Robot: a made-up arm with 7 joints.
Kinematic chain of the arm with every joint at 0, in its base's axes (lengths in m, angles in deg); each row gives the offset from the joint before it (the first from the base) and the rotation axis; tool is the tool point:
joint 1: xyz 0 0.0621 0 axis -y
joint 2: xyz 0 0.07 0 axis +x
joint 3: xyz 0 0 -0.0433 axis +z
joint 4: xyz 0 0 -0.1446 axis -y
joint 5: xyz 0 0 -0.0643 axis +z
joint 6: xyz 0 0 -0.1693 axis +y
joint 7: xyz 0 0 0 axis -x
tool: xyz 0 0 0
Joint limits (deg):
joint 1: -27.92..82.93
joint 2: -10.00..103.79
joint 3: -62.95..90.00
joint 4: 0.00..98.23
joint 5: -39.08..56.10
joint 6: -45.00..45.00
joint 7: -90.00..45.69
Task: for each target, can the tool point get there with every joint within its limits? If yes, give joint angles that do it. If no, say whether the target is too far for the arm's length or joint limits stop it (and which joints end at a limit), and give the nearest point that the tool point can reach.
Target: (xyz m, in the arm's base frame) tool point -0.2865 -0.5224 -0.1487
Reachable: no: too far | nearest point -0.0258 -0.1053 -0.2581 | short by 0.504 m
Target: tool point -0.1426 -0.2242 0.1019
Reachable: no: joint limits stop it (at a limit: joint 1, joint 2, joint 3, joint 4) | nearest point 0.1284 -0.0975 0.0900 | short by 0.299 m
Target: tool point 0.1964 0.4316 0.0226
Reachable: yes | joints 25.71 59.79 26.87 63.70 -10.85 -3.56 -60.84
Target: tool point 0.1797 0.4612 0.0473
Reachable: yes | joints 52.65 90.13 -38.08 52.88 8.74 6.47 -77.69
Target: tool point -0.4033 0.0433 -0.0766
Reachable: no: joint limits stop it (at a limit: joint 1, joint 2, joint 3, joint 4) | nearest point -0.2594 0.2270 0.0322 | short by 0.257 m
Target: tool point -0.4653 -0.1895 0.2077
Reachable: no: too far | nearest point -0.2387 0.2270 0.1065 | short by 0.485 m
